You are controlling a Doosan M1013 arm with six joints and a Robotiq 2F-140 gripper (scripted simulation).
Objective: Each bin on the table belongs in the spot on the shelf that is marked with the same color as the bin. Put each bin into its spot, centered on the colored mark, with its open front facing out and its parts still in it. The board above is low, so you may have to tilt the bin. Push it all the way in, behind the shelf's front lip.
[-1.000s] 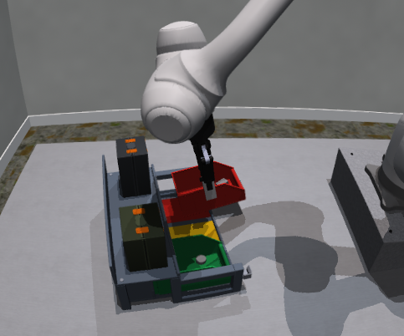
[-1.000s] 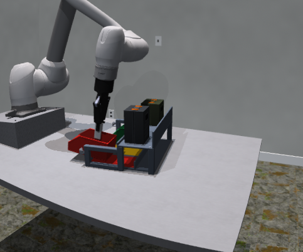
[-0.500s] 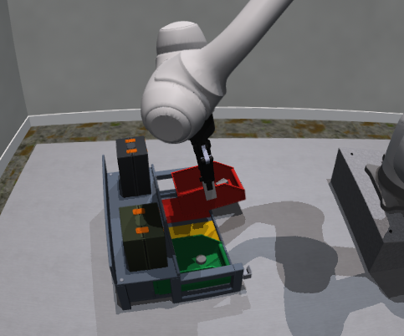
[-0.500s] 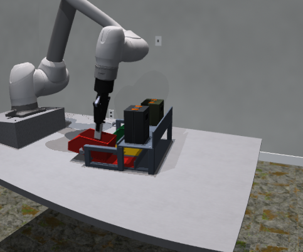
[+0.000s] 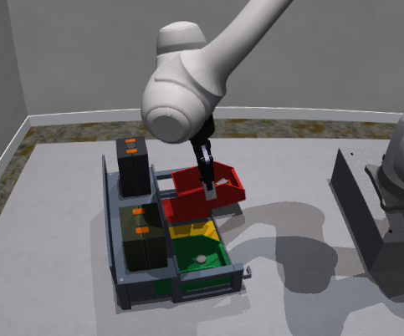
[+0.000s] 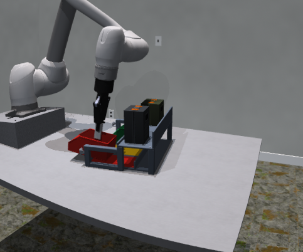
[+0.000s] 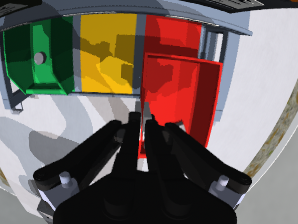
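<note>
Now: the red bin 50 mm to the right of my hand and 40 mm below it. From my hand the other things lie so: green bin (190 mm to the left, 60 mm below, 40 mm ahead).
</note>
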